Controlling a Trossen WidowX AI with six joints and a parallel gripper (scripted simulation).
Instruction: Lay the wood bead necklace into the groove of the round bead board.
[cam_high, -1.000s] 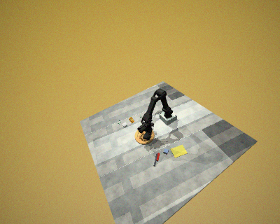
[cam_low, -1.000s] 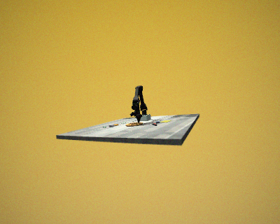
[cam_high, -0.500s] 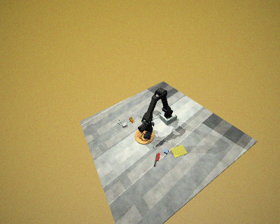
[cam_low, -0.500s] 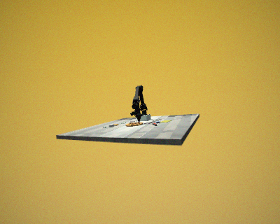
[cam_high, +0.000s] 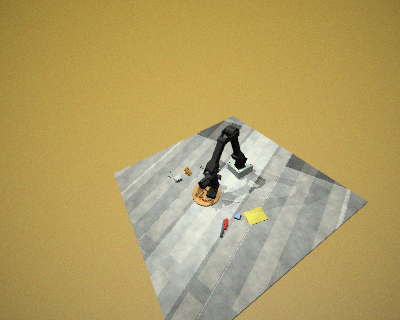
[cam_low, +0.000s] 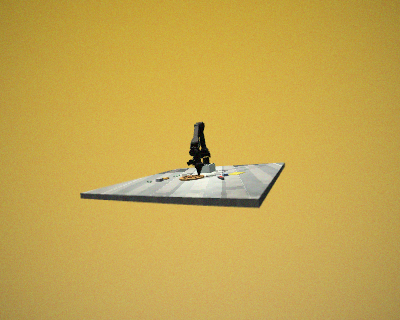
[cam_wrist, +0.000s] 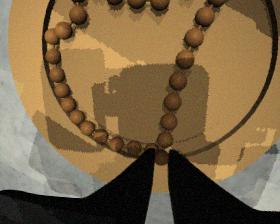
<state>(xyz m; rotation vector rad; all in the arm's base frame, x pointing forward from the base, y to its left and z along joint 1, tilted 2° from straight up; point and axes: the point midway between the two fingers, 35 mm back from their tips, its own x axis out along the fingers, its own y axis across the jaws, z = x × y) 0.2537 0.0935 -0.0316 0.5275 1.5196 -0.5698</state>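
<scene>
Right now my gripper tip is 5 cm short of the round bead board, 3 cm to the left of it and 1 cm above it. Round my gripper tip: thin grey stick: 9 cm to the left, 7 cm behind, 2 cm below; then red-handled tool: 24 cm to the left, 5 cm ahead, 1 cm below; then small blue block: 21 cm to the left, 5 cm behind, 1 cm below.
</scene>
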